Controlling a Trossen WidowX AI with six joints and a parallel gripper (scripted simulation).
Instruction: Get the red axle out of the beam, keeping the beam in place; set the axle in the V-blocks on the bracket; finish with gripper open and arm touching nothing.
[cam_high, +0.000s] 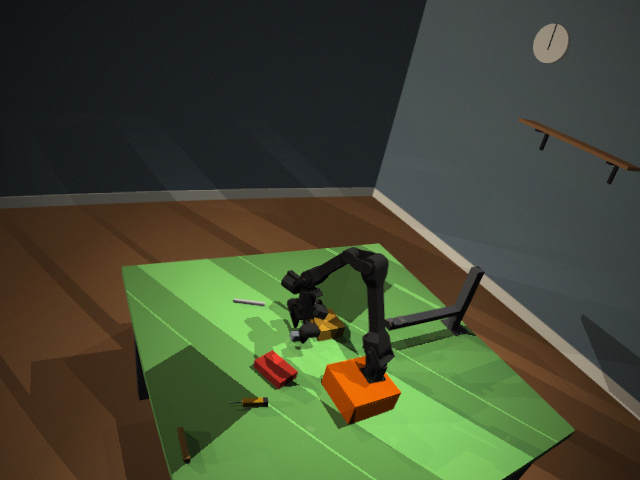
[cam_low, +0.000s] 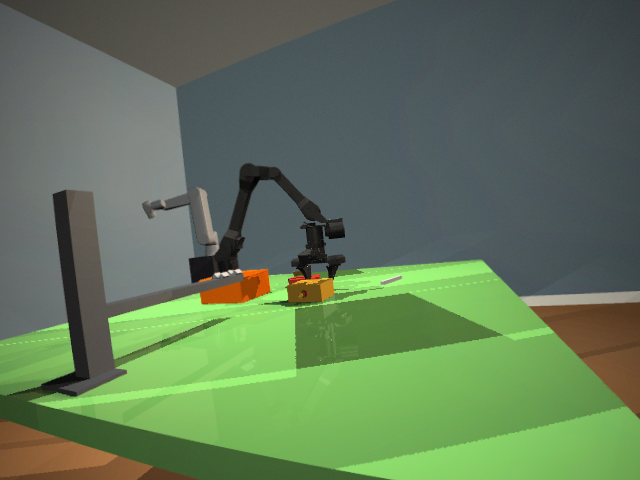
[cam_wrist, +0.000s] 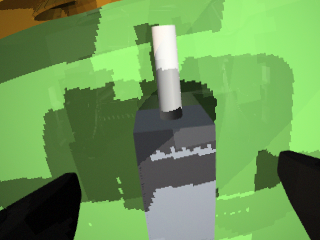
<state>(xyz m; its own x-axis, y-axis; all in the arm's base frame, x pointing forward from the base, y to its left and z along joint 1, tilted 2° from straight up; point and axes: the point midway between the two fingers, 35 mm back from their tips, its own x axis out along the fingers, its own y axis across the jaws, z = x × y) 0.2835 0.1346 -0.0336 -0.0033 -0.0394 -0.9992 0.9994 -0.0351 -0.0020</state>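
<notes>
Now: the grey block 20 mm to the right of my gripper tip. From my gripper tip the other things lie so: red block: 140 mm behind, 130 mm to the left; orange-yellow beam: 120 mm to the right, 30 mm ahead, 10 mm above; grey rod: 220 mm ahead, 120 mm to the left, 10 mm below.
</notes>
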